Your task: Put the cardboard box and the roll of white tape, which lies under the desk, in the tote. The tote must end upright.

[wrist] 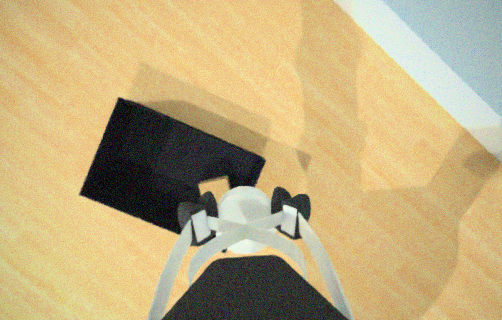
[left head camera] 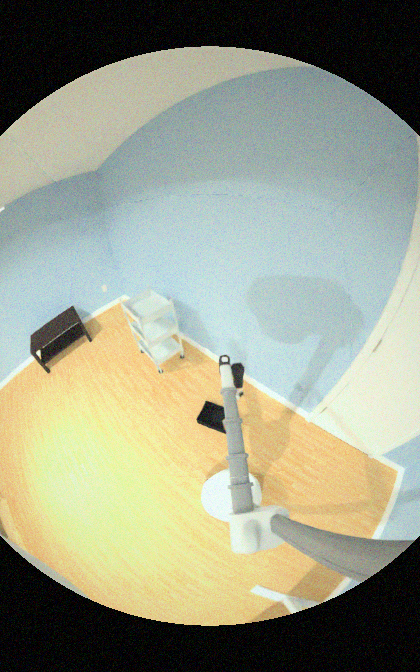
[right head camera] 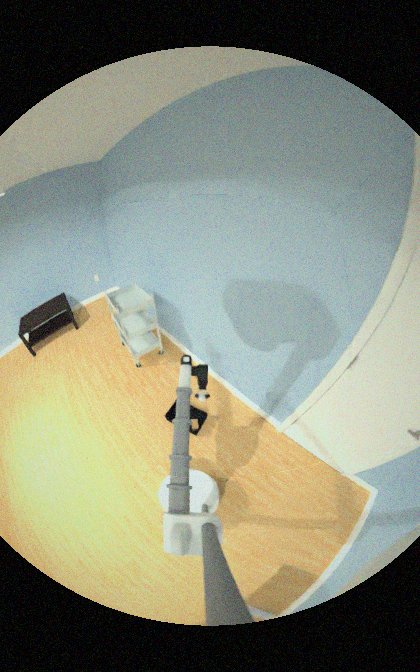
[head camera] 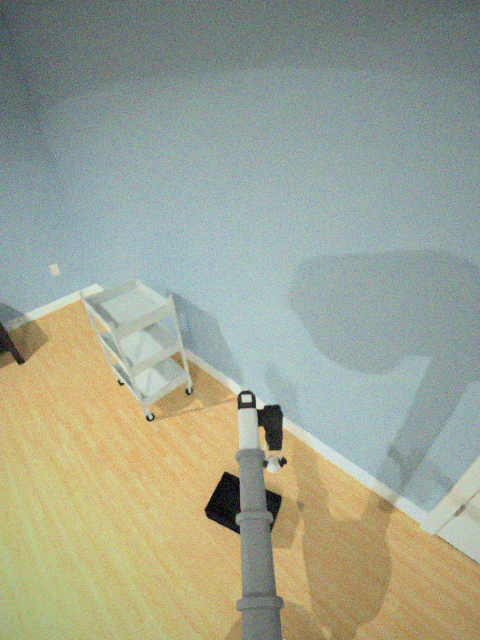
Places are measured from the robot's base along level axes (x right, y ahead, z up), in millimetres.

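Pixels of known places: gripper, fingertip midpoint: (wrist: 244,205) (head camera: 273,465).
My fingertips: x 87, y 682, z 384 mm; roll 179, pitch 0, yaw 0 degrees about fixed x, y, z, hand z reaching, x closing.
Observation:
Ahead of a thing's pixels: the offset from my fingertips to its top centre. "*": to the spot under its first point.
The black tote {dx -134, dy -11, dz -313 mm} (head camera: 222,502) (left head camera: 211,416) (right head camera: 171,414) (wrist: 140,150) stands upright on the wood floor, partly covered by the arm in the head views. A small part of the tan cardboard box {dx -59, dy -76, dz -360 mm} (right head camera: 194,424) (wrist: 214,185) shows inside it, near one end. My gripper (head camera: 274,461) (left head camera: 240,394) (right head camera: 202,395) (wrist: 244,205) points down and is shut on the roll of white tape {dx +0, dy -8, dz +27 mm} (head camera: 272,464) (wrist: 244,200). It holds the roll above the floor; in the wrist view the roll overlaps the tote's near right corner and hides part of the box. The desk does not show.
A white three-tier cart {* dx -570, dy +658, dz +277 mm} (head camera: 147,320) (left head camera: 157,311) (right head camera: 137,308) stands by the blue wall, beyond the tote to the left. A dark bench (left head camera: 57,327) (right head camera: 45,312) stands farther left. The wall's white baseboard runs close behind the tote. A white door (head camera: 467,522) is at the right.

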